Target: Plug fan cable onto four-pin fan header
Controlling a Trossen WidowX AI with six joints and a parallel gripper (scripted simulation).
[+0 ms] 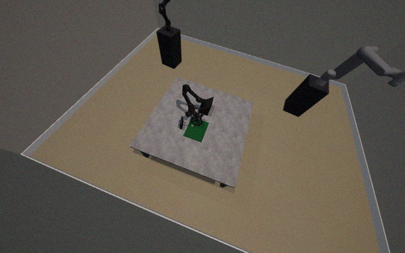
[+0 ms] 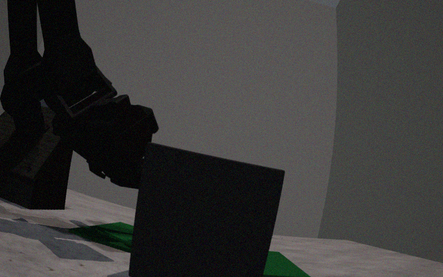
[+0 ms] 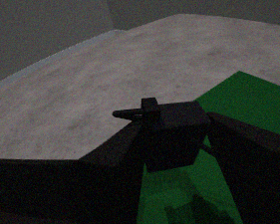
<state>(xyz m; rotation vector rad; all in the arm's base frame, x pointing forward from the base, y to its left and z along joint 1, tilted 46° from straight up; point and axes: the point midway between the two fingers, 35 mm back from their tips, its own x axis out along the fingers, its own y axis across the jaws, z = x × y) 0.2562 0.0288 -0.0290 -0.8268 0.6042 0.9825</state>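
The green board is 6 cm ahead of my gripper tip, 3 cm to the right of it and 10 cm below it. The rest, counted from my gripper tip: fan header: 5 cm ahead, 10 cm to the right, 8 cm below; then fan: 10 cm ahead, 22 cm to the right, 2 cm below; then dark fan plug: 1 cm below.
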